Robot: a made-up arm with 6 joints.
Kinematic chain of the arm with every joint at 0, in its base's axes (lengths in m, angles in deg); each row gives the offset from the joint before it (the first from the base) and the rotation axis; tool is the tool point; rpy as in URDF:
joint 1: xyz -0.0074 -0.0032 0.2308 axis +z
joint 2: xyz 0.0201 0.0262 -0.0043 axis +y
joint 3: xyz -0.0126 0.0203 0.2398 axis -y
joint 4: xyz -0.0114 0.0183 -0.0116 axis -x
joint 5: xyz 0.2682 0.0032 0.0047 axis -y
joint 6: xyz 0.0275 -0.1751 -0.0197 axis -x
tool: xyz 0.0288 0.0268 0.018 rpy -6.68 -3.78 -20
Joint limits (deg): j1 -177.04..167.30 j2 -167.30..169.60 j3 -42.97..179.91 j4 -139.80..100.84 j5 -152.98..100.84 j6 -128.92..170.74
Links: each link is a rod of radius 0.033 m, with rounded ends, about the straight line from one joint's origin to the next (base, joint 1, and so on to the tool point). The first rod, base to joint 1, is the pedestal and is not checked.
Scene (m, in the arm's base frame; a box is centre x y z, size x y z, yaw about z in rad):
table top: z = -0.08
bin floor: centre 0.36 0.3 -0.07 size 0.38 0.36 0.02 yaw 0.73
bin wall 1: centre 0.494 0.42 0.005 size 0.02 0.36 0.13 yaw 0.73
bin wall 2: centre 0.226 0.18 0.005 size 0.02 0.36 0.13 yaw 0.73
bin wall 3: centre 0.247 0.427 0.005 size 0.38 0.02 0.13 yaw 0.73
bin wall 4: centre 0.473 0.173 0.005 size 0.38 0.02 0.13 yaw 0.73
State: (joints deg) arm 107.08 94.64 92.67 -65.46 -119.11 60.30
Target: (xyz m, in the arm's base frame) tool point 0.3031 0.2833 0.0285
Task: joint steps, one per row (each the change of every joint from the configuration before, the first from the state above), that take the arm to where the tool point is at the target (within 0.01 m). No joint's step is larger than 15 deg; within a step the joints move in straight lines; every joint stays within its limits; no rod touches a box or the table.
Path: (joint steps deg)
1: -13.89 -7.56 -5.14 3.49 4.15 -2.62
2: -13.90 -7.57 -5.14 3.50 4.14 -2.62
3: -13.89 -7.56 -5.13 3.49 4.15 -2.62
4: -13.89 -7.56 -5.14 3.50 4.14 -2.62
5: -13.90 -7.57 -5.14 3.49 4.15 -2.62
6: 2.44 14.40 7.12 -0.11 -9.29 5.67
7: 2.44 14.39 7.11 -0.12 -9.28 5.68
8: 2.44 14.40 7.12 -0.12 -9.28 5.67

